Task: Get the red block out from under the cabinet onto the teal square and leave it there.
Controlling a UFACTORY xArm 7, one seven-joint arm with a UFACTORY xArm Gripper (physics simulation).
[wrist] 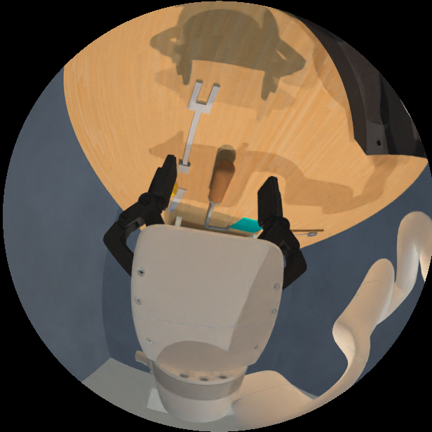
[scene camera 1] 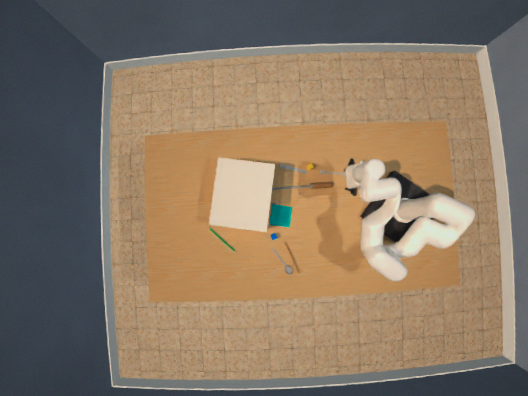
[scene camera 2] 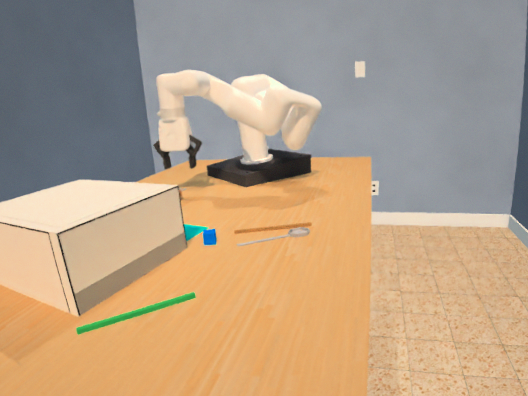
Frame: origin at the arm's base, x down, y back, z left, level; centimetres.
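Seen in the pictures: gripper, fingertip midpoint: (scene camera 1: 347, 179) (scene camera 2: 180, 168); arm's base at its link origin: (scene camera 1: 403, 210) (scene camera 2: 256, 160).
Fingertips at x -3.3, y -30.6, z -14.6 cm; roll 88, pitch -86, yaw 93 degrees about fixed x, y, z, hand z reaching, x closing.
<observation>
Pixels of each thing's top centre, then the offset from my fingertips to it. "pt": a spot on its surface instead.
- white cabinet at its top centre: (scene camera 2: 71, 198) (scene camera 1: 241, 194) dx -4.8, dy -50.3, dz +8.1 cm
- teal square at a spot on its surface: (scene camera 2: 194, 231) pt dx +8.7, dy -30.0, dz +21.8 cm
- tool with a brown handle, surface spot: (scene camera 1: 322, 185) pt dx +5.5, dy -10.7, dz +2.4 cm
- grey forked tool at its top centre: (scene camera 1: 336, 173) dx +7.9, dy -2.6, dz -4.4 cm
- yellow block at its top centre: (scene camera 1: 310, 166) dx +6.2, dy -16.6, dz -7.5 cm
- grey strip at its top centre: (scene camera 1: 293, 168) dx +8.6, dy -25.2, dz -6.4 cm
- blue block at its top centre: (scene camera 2: 209, 231) (scene camera 1: 273, 236) dx +6.2, dy -35.1, dz +28.7 cm
- spoon at a spot on its surface: (scene camera 2: 299, 232) (scene camera 1: 289, 269) pt dx +8.5, dy -26.8, dz +46.0 cm
- brown stick at its top centre: (scene camera 2: 273, 226) (scene camera 1: 292, 257) dx +8.0, dy -25.5, dz +39.6 cm
- green stick at its top centre: (scene camera 2: 138, 310) (scene camera 1: 222, 239) dx +8.0, dy -61.9, dz +31.0 cm
The white cabinet (scene camera 1: 242, 195) (scene camera 2: 120, 240) stands on the table. The red block does not show in any view. The teal square (scene camera 1: 281, 216) (scene camera 2: 194, 231) (wrist: 246, 225) lies against the cabinet's robot-facing side. A tool with a brown handle (scene camera 1: 322, 185) (wrist: 222, 180) lies with its thin grey rod running to the cabinet; the wrist view shows the rod bent sideways near its far end. My gripper (scene camera 1: 350, 177) (scene camera 2: 180, 166) (wrist: 221, 172) is open and empty, pointing down well above the table, on the robot's side of the handle.
A grey forked tool (scene camera 1: 332, 173) (wrist: 191, 135) lies beside the handle, near a yellow block (scene camera 1: 311, 166) (wrist: 175, 189) and a grey strip (scene camera 1: 292, 168) (wrist: 177, 200). A blue block (scene camera 1: 274, 236) (scene camera 2: 209, 237), spoon (scene camera 1: 289, 269) (scene camera 2: 299, 232), brown stick (scene camera 1: 293, 257) (scene camera 2: 272, 228) and green stick (scene camera 1: 222, 240) (scene camera 2: 136, 313) lie around the cabinet.
</observation>
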